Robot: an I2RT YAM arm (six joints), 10 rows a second.
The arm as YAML. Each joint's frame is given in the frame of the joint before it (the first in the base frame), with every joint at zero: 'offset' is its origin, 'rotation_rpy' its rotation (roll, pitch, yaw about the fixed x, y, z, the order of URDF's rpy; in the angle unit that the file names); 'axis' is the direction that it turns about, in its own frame. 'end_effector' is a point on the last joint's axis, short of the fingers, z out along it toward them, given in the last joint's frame.
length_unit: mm
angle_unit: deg
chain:
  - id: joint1
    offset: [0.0, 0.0, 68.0]
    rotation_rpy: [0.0, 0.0, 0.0]
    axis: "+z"
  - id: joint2
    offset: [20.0, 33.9, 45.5]
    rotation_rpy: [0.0, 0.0, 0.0]
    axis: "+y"
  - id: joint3
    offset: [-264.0, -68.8, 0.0]
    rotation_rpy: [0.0, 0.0, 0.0]
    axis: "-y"
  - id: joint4
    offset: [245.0, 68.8, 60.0]
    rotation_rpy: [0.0, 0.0, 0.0]
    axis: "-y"
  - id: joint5
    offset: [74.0, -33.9, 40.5]
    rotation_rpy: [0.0, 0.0, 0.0]
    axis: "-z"
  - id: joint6
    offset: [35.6, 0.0, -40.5]
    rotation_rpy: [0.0, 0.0, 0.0]
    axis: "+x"
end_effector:
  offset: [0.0, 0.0, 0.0]
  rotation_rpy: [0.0, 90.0, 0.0]
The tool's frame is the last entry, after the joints.
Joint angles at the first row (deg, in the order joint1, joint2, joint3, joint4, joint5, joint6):
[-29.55, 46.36, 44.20, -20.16, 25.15, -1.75]
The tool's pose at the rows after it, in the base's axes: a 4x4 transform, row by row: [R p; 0 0 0 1], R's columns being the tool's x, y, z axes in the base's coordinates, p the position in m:
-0.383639, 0.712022, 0.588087, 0.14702; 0.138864, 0.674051, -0.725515, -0.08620; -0.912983, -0.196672, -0.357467, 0.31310; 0, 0, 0, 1
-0.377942, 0.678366, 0.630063, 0.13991; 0.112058, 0.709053, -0.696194, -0.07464; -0.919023, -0.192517, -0.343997, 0.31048; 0, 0, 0, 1
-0.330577, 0.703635, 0.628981, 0.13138; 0.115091, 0.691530, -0.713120, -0.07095; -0.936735, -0.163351, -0.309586, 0.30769; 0, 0, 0, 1
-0.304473, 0.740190, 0.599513, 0.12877; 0.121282, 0.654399, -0.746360, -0.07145; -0.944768, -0.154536, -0.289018, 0.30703; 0, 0, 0, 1
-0.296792, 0.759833, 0.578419, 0.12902; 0.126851, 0.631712, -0.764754, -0.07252; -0.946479, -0.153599, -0.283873, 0.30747; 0, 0, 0, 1
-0.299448, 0.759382, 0.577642, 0.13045; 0.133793, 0.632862, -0.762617, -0.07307; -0.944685, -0.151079, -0.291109, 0.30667; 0, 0, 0, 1
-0.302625, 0.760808, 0.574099, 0.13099; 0.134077, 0.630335, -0.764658, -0.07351; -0.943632, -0.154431, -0.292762, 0.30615; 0, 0, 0, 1
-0.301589, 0.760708, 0.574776, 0.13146; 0.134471, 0.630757, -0.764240, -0.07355; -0.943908, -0.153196, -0.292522, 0.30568; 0, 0, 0, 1
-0.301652, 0.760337, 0.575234, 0.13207; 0.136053, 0.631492, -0.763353, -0.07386; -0.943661, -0.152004, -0.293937, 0.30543; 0, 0, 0, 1
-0.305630, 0.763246, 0.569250, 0.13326; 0.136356, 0.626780, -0.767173, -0.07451; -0.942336, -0.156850, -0.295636, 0.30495; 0, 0, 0, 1
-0.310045, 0.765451, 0.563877, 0.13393; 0.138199, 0.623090, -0.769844, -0.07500; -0.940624, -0.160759, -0.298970, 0.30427; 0, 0, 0, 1
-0.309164, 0.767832, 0.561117, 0.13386; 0.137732, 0.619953, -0.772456, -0.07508; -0.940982, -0.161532, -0.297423, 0.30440; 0, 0, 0, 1
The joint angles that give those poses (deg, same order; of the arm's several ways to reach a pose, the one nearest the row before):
[-25.59, 43.00, 43.27, -23.23, 23.60, -2.53]
[-23.00, 39.52, 41.62, -24.08, 23.25, -2.78]
[-22.69, 36.35, 39.63, -23.17, 24.54, -1.34]
[-22.67, 35.61, 38.95, -22.31, 27.23, -0.35]
[-22.67, 35.90, 39.02, -22.04, 28.86, 0.17]
[-22.68, 36.37, 39.09, -22.11, 28.75, 0.52]
[-22.72, 36.56, 39.05, -22.03, 28.92, 0.44]
[-22.66, 36.63, 38.94, -21.83, 28.93, 0.52]
[-22.70, 36.81, 38.94, -21.73, 28.83, 0.59]
[-22.67, 37.22, 38.95, -21.54, 29.24, 0.53]
[-22.69, 37.48, 38.93, -21.55, 29.53, 0.52]
[-22.68, 37.48, 38.94, -21.49, 29.76, 0.52]

